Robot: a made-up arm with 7 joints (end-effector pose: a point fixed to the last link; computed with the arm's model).
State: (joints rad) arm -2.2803 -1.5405 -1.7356 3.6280 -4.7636 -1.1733 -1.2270
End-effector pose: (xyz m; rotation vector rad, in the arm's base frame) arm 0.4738 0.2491 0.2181 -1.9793 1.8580 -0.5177
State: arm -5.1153 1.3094 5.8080 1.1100 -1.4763 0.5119 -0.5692
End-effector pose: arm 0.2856 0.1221 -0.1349 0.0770 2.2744 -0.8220
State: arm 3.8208 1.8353 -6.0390 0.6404 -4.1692 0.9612 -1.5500
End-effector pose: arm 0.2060 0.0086 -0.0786 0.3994 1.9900 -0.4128
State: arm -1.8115 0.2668 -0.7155 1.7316 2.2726 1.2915 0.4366
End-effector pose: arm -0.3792 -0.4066 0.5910 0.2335 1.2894 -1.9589
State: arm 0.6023 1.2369 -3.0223 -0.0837 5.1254 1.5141 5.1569
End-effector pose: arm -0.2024 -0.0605 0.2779 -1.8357 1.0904 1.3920
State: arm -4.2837 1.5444 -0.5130 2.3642 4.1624 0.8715 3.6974
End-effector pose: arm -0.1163 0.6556 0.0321 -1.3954 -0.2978 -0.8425
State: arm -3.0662 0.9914 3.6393 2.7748 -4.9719 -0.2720 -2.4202
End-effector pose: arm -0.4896 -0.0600 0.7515 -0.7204 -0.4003 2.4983
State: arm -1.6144 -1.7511 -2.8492 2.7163 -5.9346 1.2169 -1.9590
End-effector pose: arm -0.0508 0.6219 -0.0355 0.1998 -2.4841 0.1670
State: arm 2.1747 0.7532 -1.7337 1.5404 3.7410 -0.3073 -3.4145
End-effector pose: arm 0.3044 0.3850 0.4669 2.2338 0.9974 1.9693
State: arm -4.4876 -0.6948 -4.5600 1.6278 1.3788 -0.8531 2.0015
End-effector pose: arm -0.3623 -0.2907 0.5801 -1.3195 -0.0299 2.3503
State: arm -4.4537 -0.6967 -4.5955 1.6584 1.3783 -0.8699 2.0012
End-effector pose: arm -0.3462 -0.2967 0.5980 -1.2646 -0.0026 2.4045
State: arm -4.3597 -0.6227 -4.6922 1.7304 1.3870 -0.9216 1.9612
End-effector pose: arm -0.3102 -0.2792 0.6540 -1.1774 0.1566 2.5019
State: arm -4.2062 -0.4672 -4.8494 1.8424 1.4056 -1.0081 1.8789
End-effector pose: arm -0.2689 -0.2166 0.7272 -1.1043 0.4726 2.5658
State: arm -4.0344 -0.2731 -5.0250 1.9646 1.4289 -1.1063 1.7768
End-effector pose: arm -0.2566 -0.1226 0.7712 -1.1143 0.8351 2.4989
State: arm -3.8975 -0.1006 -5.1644 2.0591 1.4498 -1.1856 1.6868
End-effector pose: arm -0.2766 -0.0447 0.7739 -1.1952 1.0853 2.3391
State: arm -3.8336 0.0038 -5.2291 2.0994 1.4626 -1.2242 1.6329
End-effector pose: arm -0.3020 -0.0059 0.7599 -1.2770 1.1804 2.2090
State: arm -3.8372 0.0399 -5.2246 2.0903 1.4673 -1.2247 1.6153
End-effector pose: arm -0.3176 0.0041 0.7488 -1.3303 1.1791 2.1573
